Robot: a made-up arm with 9 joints. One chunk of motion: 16 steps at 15 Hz.
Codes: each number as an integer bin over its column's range. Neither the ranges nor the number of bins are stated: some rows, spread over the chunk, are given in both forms.
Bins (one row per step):
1: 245 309 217 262 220 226
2: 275 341 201 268 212 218
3: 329 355 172 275 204 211
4: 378 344 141 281 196 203
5: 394 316 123 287 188 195
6: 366 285 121 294 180 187
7: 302 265 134 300 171 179
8: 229 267 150 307 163 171
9: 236 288 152 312 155 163
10: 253 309 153 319 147 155
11: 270 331 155 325 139 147
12: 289 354 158 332 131 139
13: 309 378 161 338 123 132
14: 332 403 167 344 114 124
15: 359 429 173 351 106 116
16: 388 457 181 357 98 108
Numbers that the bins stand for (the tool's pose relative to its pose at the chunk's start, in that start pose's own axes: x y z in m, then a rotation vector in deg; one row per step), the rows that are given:
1: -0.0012 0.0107 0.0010 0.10 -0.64 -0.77
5: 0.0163 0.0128 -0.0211 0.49 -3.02 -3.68
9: -0.0023 0.0045 -0.0143 0.88 -5.47 -6.69
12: 0.0039 0.0239 -0.0129 1.20 -7.26 -8.94
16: 0.0156 0.0541 -0.0075 1.59 -9.71 -11.86
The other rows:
2: 0.0023 0.0201 -0.0028 0.20 -1.23 -1.52
3: 0.0086 0.0242 -0.0096 0.31 -1.83 -2.18
4: 0.0144 0.0210 -0.0169 0.40 -2.42 -2.93
6: 0.0130 0.0037 -0.0216 0.60 -3.61 -4.43
7: 0.0055 -0.0022 -0.0185 0.70 -4.28 -5.19
8: -0.0031 -0.0016 -0.0148 0.81 -4.88 -5.94
10: -0.0003 0.0107 -0.0141 0.99 -6.07 -7.44
11: 0.0017 0.0172 -0.0136 1.09 -6.66 -8.19
13: 0.0063 0.0310 -0.0122 1.29 -7.85 -9.60
14: 0.0090 0.0383 -0.0108 1.39 -8.52 -10.35
15: 0.0122 0.0459 -0.0094 1.50 -9.12 -11.10

